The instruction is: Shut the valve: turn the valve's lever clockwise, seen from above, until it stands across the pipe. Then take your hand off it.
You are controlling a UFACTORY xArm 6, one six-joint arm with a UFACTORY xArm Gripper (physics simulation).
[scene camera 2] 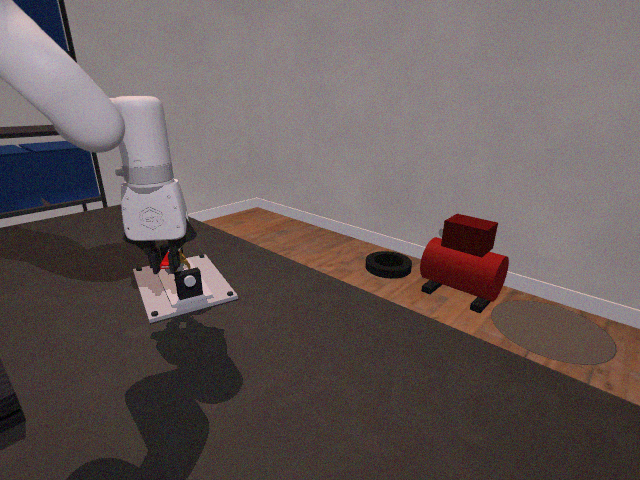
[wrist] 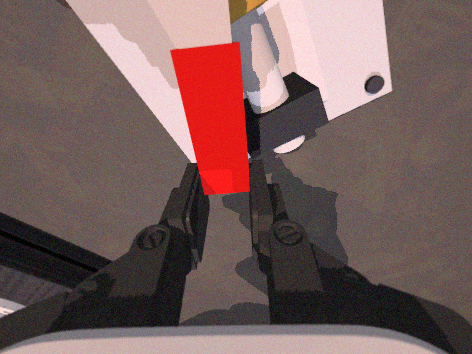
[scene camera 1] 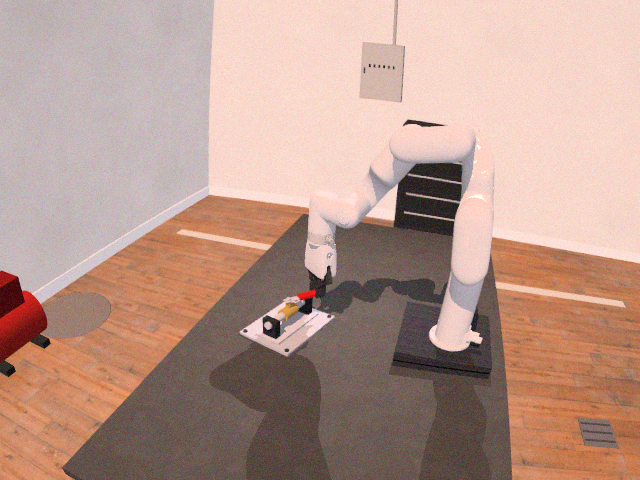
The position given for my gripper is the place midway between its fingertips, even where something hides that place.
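Note:
There is a white base plate (scene camera 2: 157, 305) here, which I find again at (wrist: 140, 47) and at (scene camera 1: 291, 344). As for my gripper (scene camera 2: 166, 270), the wrist view has it too (wrist: 227, 183), and so does scene camera 1, where the gripper is at (scene camera 1: 317, 294).

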